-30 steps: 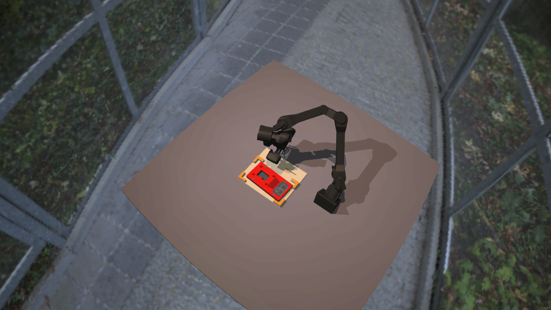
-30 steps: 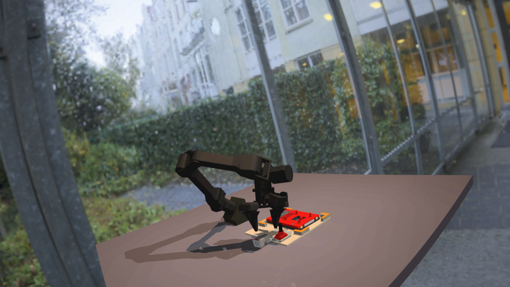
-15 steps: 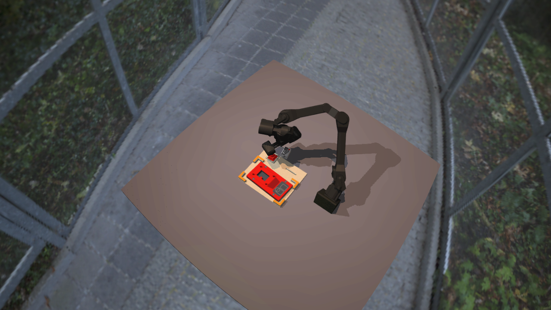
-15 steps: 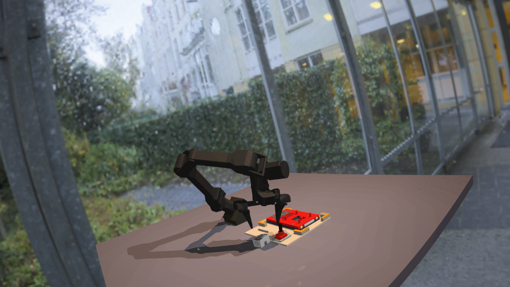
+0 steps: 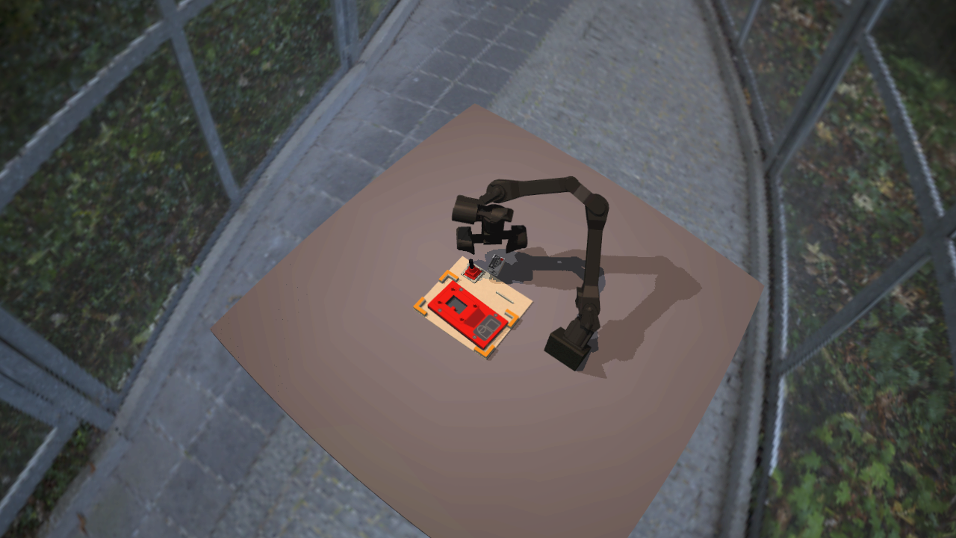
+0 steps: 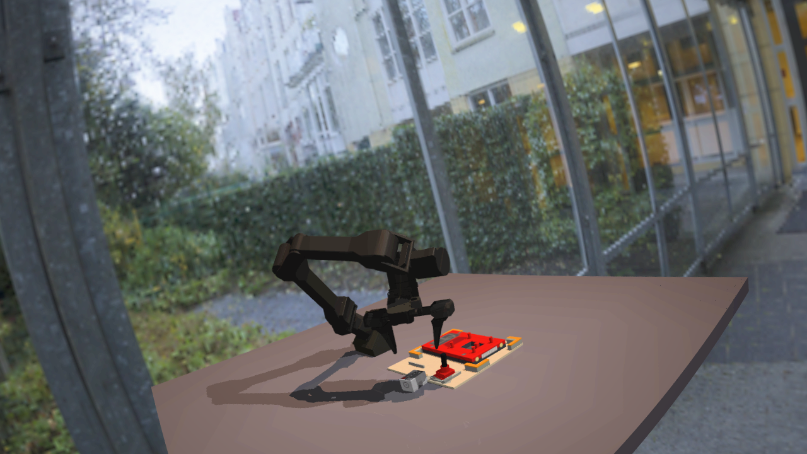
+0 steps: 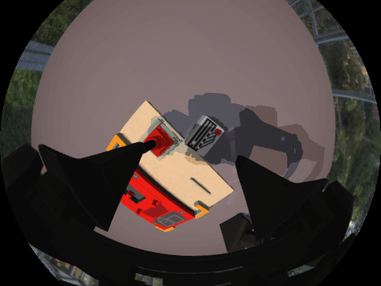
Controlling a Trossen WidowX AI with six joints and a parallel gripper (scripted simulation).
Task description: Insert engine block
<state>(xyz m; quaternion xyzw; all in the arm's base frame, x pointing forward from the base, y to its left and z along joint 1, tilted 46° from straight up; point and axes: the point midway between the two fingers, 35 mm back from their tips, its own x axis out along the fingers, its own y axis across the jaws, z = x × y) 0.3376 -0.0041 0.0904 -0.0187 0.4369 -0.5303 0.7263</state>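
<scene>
My gripper tip is now 1 cm past the grey engine block, 2 cm to the left of it and 7 cm above it.
</scene>
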